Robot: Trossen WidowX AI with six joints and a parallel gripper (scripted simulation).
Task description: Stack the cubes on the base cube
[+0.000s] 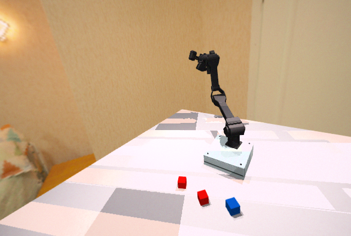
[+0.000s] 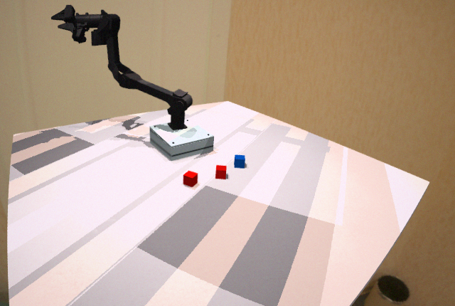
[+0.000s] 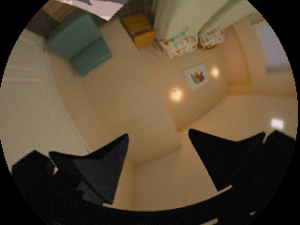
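Now: the red cube 610 mm ahead of my gripper tip, 470 mm below it and 380 mm to the left of it. Also, from my gripper tip: blue cube: 580 mm to the left, 570 mm ahead, 470 mm below.
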